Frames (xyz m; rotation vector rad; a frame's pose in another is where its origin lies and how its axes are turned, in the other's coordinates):
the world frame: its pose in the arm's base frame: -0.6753 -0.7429 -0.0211 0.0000 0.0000 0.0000
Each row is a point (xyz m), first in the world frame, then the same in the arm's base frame.
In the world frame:
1: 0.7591 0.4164 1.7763
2: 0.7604 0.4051 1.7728
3: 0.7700 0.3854 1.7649
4: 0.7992 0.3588 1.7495
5: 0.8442 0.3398 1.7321
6: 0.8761 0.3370 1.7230
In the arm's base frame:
1: 0.0838 -0.3265 1.7552
2: 0.0851 -0.3378 1.7517
3: 0.0947 -0.3575 1.7438
4: 0.1239 -0.3841 1.7284
5: 0.1689 -0.4031 1.7110
6: 0.2008 -0.4059 1.7019

